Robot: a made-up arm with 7 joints.
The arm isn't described. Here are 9 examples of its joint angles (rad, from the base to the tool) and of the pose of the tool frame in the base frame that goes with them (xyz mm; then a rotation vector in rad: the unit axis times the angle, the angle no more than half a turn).
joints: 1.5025 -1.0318 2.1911 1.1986 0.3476 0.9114 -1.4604
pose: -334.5 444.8 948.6 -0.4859 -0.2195 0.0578
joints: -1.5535 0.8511 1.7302 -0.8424 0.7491 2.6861 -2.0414
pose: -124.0 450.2 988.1 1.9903 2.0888 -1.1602
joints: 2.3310 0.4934 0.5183 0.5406 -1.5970 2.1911 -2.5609
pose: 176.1 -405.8 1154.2 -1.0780 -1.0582 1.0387
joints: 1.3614 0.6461 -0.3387 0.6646 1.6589 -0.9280 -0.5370
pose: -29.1 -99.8 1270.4 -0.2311 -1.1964 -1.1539
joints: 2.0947 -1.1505 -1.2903 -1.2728 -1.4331 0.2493 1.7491
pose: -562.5 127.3 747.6 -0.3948 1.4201 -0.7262
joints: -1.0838 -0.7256 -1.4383 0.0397 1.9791 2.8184 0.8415
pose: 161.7 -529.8 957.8 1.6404 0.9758 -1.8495
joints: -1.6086 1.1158 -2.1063 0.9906 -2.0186 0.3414 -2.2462
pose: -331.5 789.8 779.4 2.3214 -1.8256 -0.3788
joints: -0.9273 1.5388 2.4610 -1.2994 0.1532 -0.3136 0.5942
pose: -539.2 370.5 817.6 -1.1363 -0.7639 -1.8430
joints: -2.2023 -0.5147 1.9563 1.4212 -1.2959 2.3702 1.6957
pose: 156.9 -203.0 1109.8 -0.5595 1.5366 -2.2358
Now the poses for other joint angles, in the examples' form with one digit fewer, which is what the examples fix.
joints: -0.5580 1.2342 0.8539 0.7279 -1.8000 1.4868 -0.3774
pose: -498 625 763 -2.040 0.404 0.655
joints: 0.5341 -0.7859 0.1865 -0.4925 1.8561 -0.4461 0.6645
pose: 383 363 1188 -1.874 -0.712 -0.799
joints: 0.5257 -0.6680 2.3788 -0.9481 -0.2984 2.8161 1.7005
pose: 505 92 794 1.111 1.636 1.139
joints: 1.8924 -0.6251 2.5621 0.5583 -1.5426 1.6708 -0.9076
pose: -16 350 1250 -0.391 0.967 -0.843
